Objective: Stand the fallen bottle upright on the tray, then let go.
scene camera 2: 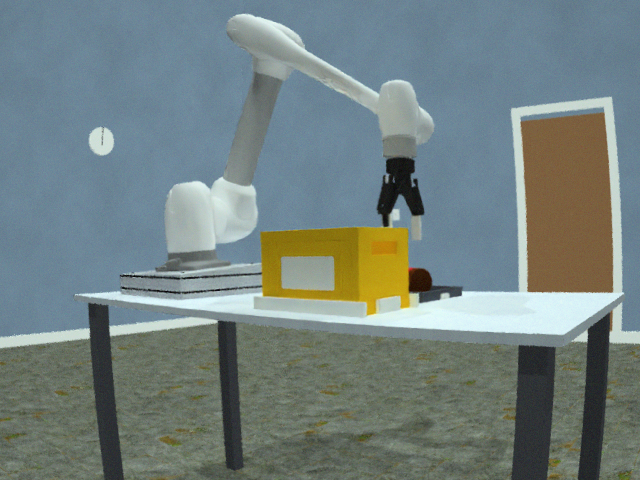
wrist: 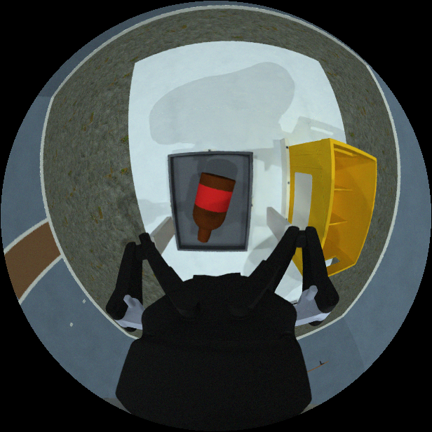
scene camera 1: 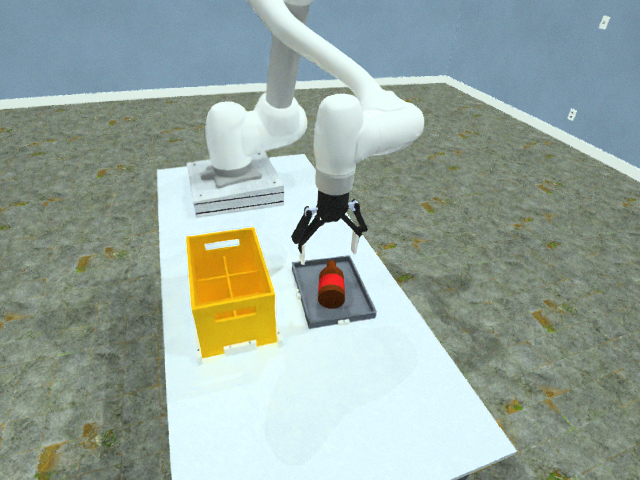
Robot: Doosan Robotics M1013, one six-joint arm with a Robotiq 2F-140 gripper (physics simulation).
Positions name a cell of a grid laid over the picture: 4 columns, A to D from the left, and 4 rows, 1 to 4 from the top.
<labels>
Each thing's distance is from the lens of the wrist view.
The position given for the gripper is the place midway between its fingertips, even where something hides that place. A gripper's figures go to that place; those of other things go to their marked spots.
gripper (wrist: C3): 20 cm
brown bottle (wrist: B2): 26 cm
</labels>
